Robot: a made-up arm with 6 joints. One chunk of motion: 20 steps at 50 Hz.
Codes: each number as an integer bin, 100 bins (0 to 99) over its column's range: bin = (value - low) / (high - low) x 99, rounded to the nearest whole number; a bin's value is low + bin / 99 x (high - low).
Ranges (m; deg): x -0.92..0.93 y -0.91..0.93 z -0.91..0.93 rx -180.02..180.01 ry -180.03..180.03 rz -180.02..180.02
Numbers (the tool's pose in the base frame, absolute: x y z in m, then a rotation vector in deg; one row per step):
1: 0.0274 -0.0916 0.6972 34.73 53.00 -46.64
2: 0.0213 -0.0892 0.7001 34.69 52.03 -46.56
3: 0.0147 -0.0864 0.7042 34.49 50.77 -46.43
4: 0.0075 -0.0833 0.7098 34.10 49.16 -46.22
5: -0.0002 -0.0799 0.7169 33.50 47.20 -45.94
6: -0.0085 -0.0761 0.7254 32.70 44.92 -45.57
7: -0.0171 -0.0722 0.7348 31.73 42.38 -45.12
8: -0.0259 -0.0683 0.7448 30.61 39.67 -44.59
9: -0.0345 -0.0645 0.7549 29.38 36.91 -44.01
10: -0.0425 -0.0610 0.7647 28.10 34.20 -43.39
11: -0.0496 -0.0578 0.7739 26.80 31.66 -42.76
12: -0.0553 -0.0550 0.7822 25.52 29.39 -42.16
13: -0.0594 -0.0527 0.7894 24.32 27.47 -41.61
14: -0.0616 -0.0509 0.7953 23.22 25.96 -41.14
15: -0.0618 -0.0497 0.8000 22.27 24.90 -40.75
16: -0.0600 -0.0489 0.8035 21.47 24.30 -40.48
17: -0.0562 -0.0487 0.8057 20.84 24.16 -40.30
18: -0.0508 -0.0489 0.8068 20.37 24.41 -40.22
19: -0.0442 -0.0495 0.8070 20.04 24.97 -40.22
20: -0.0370 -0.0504 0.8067 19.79 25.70 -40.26
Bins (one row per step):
1: 51 44 86 59 64 37
2: 50 44 87 59 64 37
3: 50 44 87 59 63 37
4: 50 44 87 59 63 37
5: 49 45 88 59 62 37
6: 49 45 88 58 62 37
7: 48 45 88 58 61 37
8: 48 45 89 58 60 37
9: 47 45 90 58 60 37
10: 47 46 90 57 59 38
11: 47 46 91 57 58 38
12: 46 46 91 57 58 38
13: 46 46 91 56 57 38
14: 46 46 92 56 57 38
15: 46 46 92 56 56 38
16: 46 46 92 55 56 38
17: 46 46 92 55 56 38
18: 47 46 92 55 56 38
19: 47 46 92 55 56 38
20: 47 46 92 55 57 38

